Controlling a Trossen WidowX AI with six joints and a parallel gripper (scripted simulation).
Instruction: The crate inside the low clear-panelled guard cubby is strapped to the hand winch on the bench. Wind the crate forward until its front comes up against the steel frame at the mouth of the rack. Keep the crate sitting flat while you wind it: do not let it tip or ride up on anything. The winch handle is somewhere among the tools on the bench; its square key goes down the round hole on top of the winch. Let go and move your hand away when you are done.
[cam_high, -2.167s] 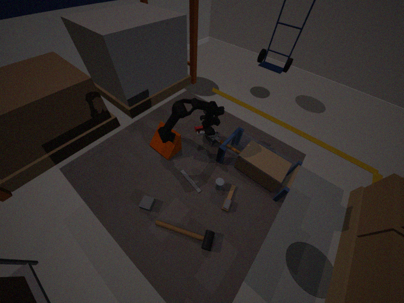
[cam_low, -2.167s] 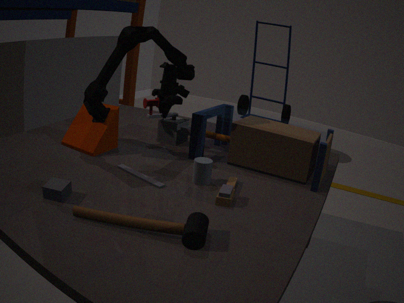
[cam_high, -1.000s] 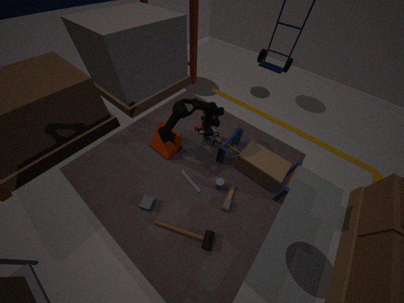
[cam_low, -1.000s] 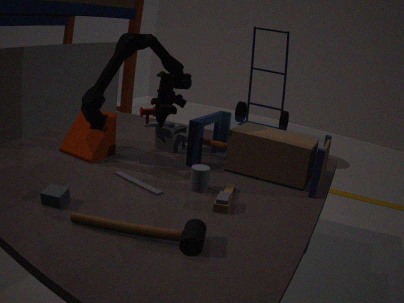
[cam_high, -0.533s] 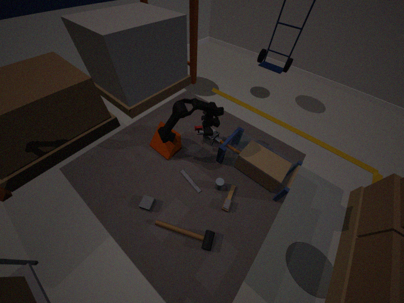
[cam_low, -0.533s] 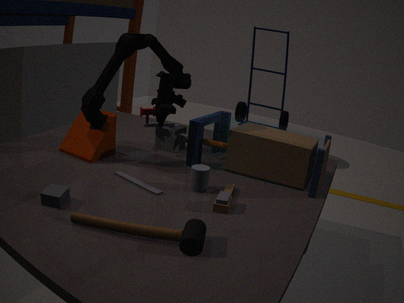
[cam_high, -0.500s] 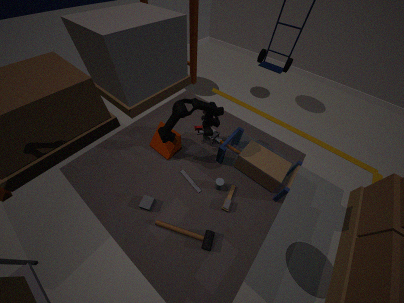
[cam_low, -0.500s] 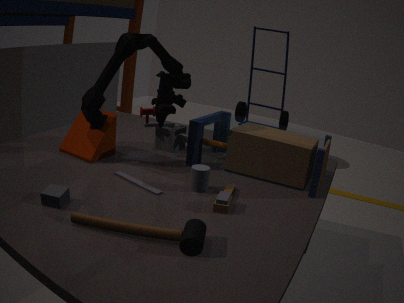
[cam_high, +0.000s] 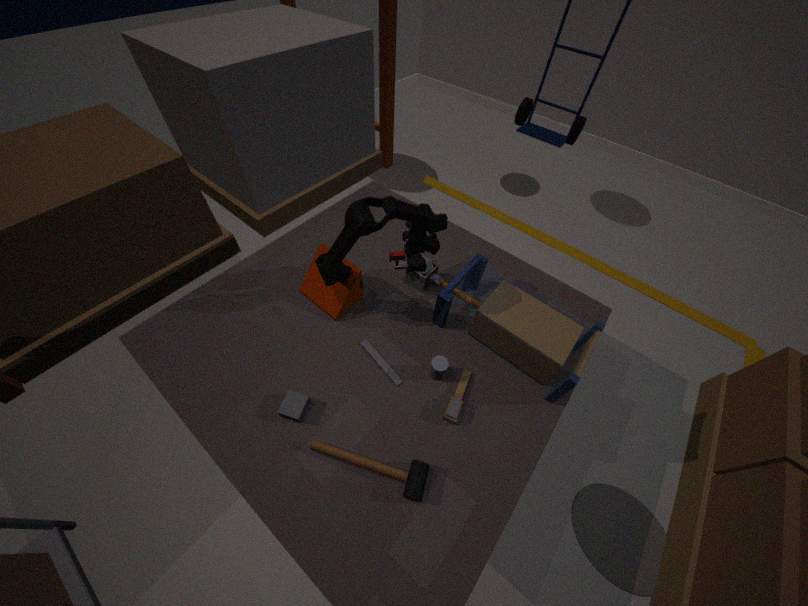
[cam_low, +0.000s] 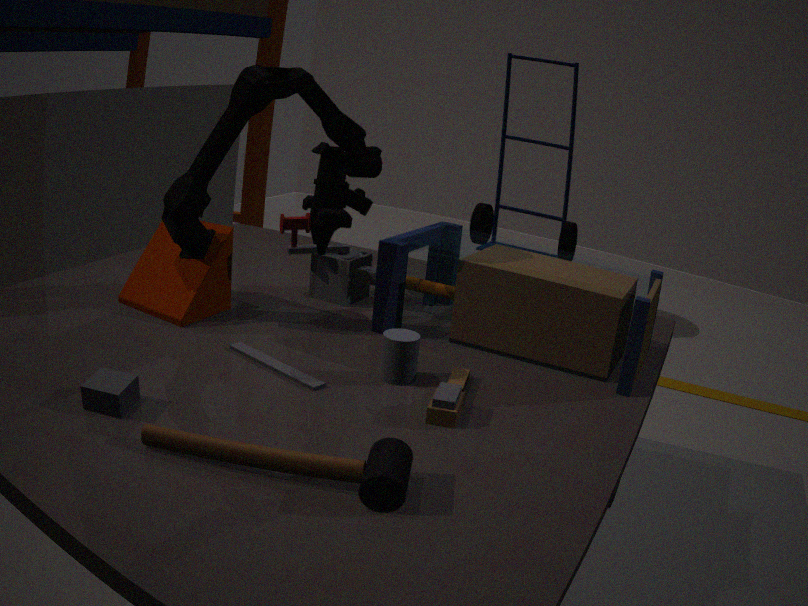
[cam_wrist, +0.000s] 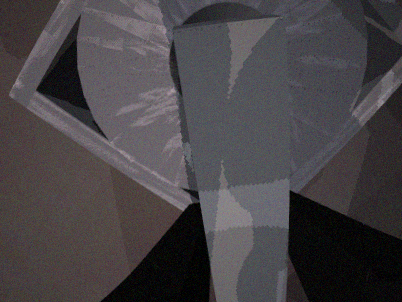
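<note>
The red knob is 40 mm behind my gripper tip, 40 mm to the right of it and 50 mm above it. From my gripper tip the other things lie so: flat grey bar: 110 mm ahead, 360 mm to the right, 90 mm below; grey winch: 20 mm ahead, 20 mm to the left, 60 mm below; small wooden tool: 380 mm ahead, 320 mm to the right, 70 mm below.
</note>
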